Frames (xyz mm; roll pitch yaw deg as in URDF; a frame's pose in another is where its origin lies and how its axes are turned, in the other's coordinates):
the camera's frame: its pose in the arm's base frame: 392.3 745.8 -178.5 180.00 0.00 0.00
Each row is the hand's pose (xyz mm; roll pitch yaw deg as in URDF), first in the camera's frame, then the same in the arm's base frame.
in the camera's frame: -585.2 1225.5 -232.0 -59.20 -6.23 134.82
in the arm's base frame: -192.9 -479.7 53.5 120.80 6.23 -134.82
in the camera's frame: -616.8 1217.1 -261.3 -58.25 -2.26 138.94
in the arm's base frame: -224.5 -471.3 82.8 121.75 2.26 -138.94
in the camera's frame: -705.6 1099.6 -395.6 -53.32 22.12 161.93
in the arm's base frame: -313.3 -353.8 217.1 126.68 -22.12 -161.93
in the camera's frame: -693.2 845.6 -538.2 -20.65 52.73 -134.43
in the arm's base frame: -300.9 -99.8 359.7 159.35 -52.73 134.43
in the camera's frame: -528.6 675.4 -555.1 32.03 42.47 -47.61
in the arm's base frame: -136.3 70.4 376.6 -147.97 -42.47 47.61
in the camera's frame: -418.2 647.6 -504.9 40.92 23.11 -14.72
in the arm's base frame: -25.9 98.2 326.4 -139.08 -23.11 14.72
